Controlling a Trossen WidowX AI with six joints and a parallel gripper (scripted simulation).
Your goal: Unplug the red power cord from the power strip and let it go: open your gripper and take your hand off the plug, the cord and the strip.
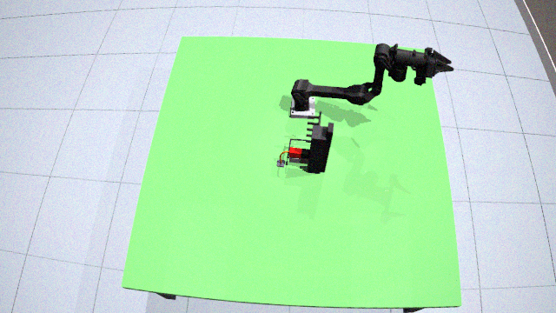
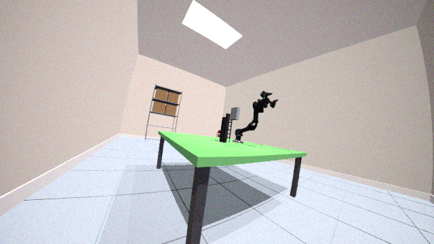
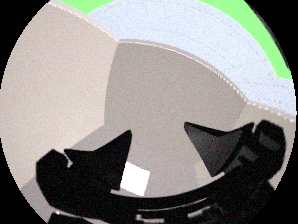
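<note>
Right now the red plug is 12 cm ahead of my gripper tip, 53 cm to the right of it and 37 cm below it. From my gripper tip the other things lie so: black power strip (14 cm ahead, 46 cm to the right, 35 cm below).
</note>
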